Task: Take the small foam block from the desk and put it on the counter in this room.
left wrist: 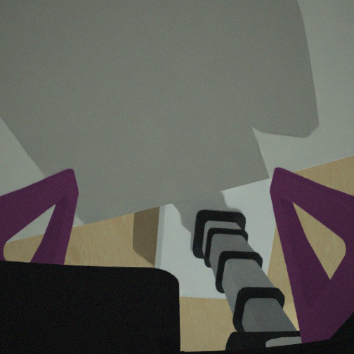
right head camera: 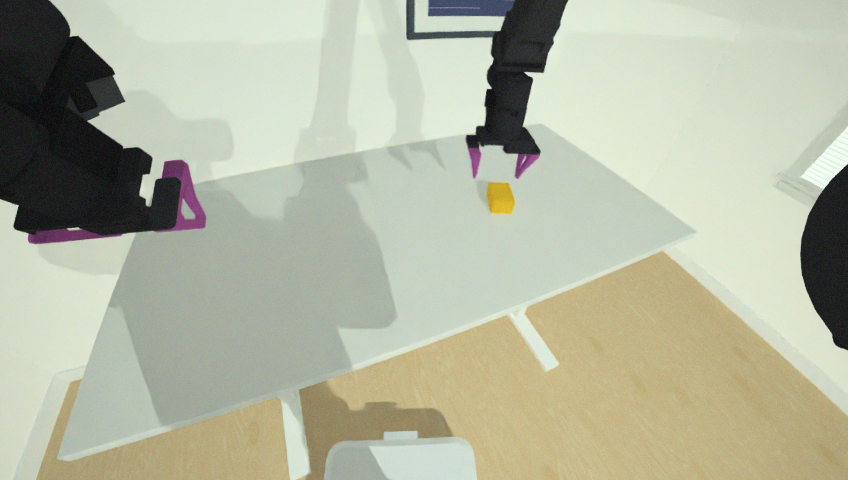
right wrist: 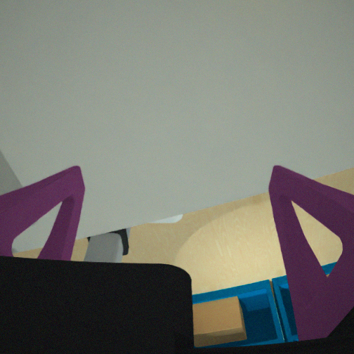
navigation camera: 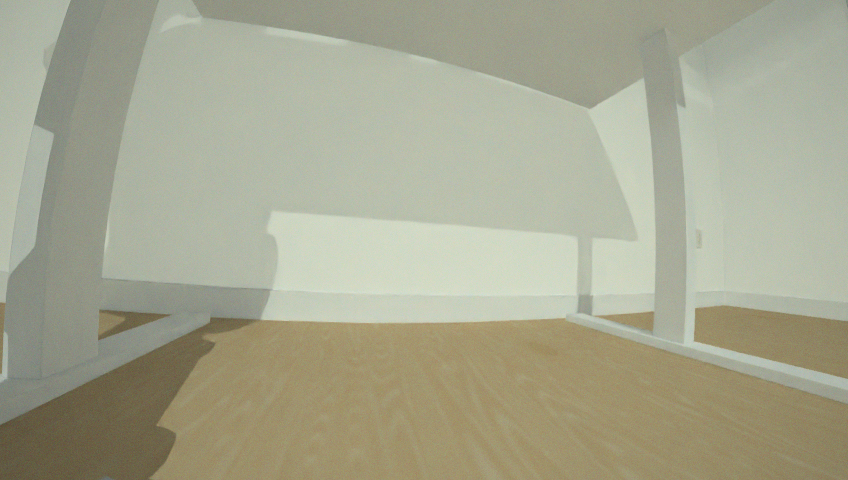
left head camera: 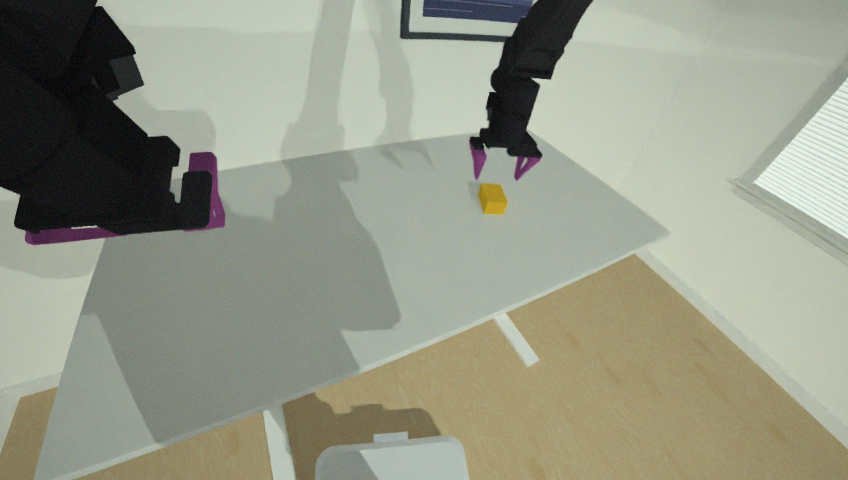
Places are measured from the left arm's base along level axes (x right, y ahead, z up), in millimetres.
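Pixels of known places: left gripper, fingertip midpoint: [right head camera: 162,226] [left head camera: 174,224]; right gripper, fingertip midpoint: [right head camera: 495,177] [left head camera: 496,178].
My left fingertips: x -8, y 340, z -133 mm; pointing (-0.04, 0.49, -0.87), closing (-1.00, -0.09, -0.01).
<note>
Ahead of a thing's pixels: the offset from my left fingertips to its top centre. "*": to the spot under its first point. Level surfaces: height alone.
A small yellow foam block {dx +543, dy +445, dz -282 mm} [left head camera: 492,199] [right head camera: 500,197] lies on the grey-white desk {dz -327 mm} [left head camera: 440,267] [right head camera: 440,267], toward its far right part. My right gripper [left head camera: 496,179] [right head camera: 495,177] [right wrist: 176,176] is open and empty. Its two purple fingers are spread just above the block in the head views, apart from it. The block does not show in the right wrist view. My left gripper [left head camera: 124,231] [right head camera: 117,233] [left wrist: 173,179] is open and empty at the left, over the desk's left part. No counter shows in these views.
The desk's left leg {* dx -266, dy +215, dz -1068 mm} [navigation camera: 71,237] and right leg {* dx +860, dy +614, dz -865 mm} [navigation camera: 672,196] stand on long floor feet. A wall is behind the desk. My white base [left head camera: 389,460] [right head camera: 401,457] is near the desk's front edge. A blue bin [right wrist: 250,288] with a tan box [right wrist: 217,316] shows in the right wrist view.
</note>
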